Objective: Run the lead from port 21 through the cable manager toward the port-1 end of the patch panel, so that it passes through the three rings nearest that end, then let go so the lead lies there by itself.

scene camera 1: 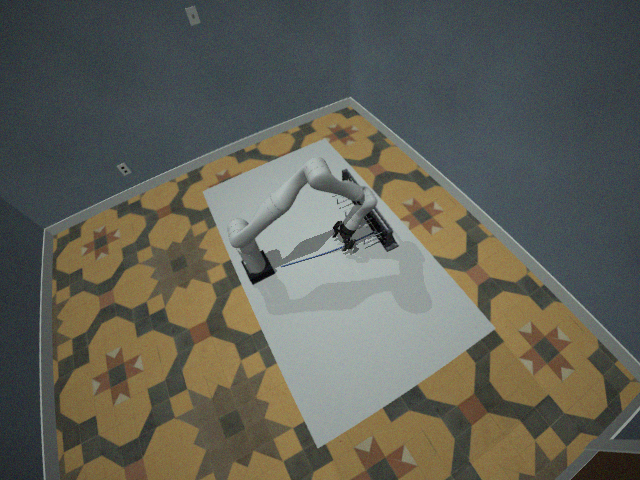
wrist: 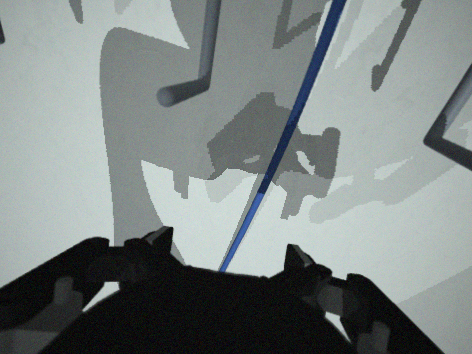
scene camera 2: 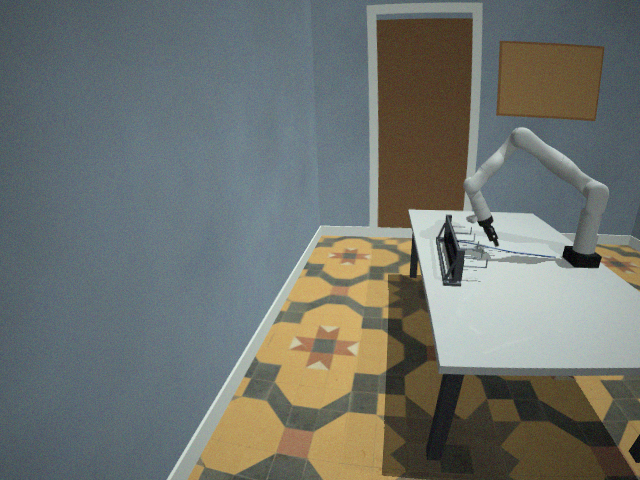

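Observation:
A blue lead (scene camera 1: 309,258) (scene camera 2: 525,251) (wrist: 301,95) runs from the black patch panel (scene camera 1: 381,226) (scene camera 2: 449,252) across the white table (scene camera 1: 366,357) (scene camera 2: 499,324) toward the arm's base. My gripper (scene camera 1: 347,246) (scene camera 2: 495,243) (wrist: 228,248) is open and empty. It hangs low over the lead, just in front of the panel's near end. In the wrist view the lead passes below and between the two spread fingertips. A grey ring hook (wrist: 206,53) of the cable manager stands to the left of the lead. Thin rings (scene camera 2: 475,257) stick out from the panel.
The arm's base (scene camera 1: 257,271) stands on the table's left side, near the lead's free end. The panel stands upright near the table's edge. A door (scene camera 2: 423,119) and walls lie beyond the table.

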